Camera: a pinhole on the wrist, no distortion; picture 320 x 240 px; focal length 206.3 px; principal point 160.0 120.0 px. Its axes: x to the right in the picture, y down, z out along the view. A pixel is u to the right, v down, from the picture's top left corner.
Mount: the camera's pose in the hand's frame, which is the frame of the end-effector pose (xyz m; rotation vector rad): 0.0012 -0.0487 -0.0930 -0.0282 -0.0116 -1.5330
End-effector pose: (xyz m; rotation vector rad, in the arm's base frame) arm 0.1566 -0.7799 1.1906 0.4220 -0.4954 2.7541
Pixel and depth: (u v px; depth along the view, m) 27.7 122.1 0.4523
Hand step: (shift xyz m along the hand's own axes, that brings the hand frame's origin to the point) -0.0006 0.2528 0.3518
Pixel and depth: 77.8 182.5 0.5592
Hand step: 0.1677 0.1946 0.4585
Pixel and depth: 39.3 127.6 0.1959
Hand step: 0.0061 0.0711 0.0999
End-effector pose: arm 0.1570 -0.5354 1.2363 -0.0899 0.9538 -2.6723
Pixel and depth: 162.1 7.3 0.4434
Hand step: -0.2362 -0.0509 0.3530
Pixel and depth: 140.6 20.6 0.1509
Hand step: -0.0705 -0.0334 0.0583
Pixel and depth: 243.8 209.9 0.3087
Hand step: 0.1435 -0.1610 0.2173
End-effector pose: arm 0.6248 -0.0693 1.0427 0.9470 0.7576 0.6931
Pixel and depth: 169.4 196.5 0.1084
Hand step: 0.0427 -0.0493 0.0150
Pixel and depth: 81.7 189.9 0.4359
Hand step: 0.1469 0.1333 0.3369
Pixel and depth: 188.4 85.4 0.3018
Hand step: -0.0447 -0.0844 0.2103
